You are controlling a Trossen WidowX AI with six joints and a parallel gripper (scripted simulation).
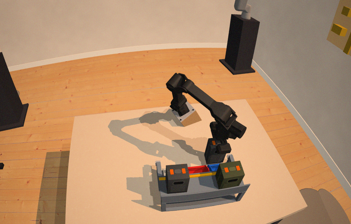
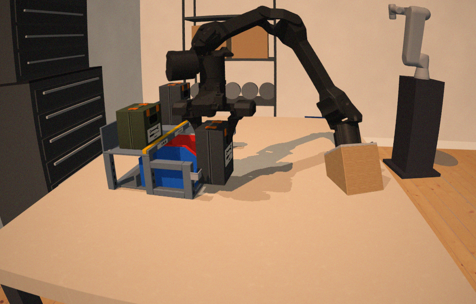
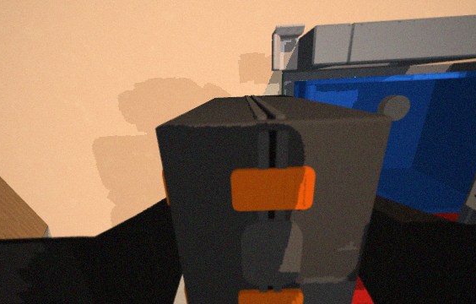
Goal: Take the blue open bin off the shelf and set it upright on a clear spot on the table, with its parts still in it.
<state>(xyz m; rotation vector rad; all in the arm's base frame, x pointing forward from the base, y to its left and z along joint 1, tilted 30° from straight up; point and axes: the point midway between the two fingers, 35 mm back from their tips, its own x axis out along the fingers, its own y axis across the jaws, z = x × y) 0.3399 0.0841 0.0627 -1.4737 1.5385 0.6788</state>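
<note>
My hand is 110 mm short of the blue open bin, 100 mm above it and 20 mm to the left of it. Round my hand: red bin (130 mm to the right, 100 mm below, 90 mm ahead); then yellow rail (140 mm to the right, 120 mm ahead, 40 mm below); then green case (190 mm ahead, 40 mm to the right, 10 mm above).
</note>
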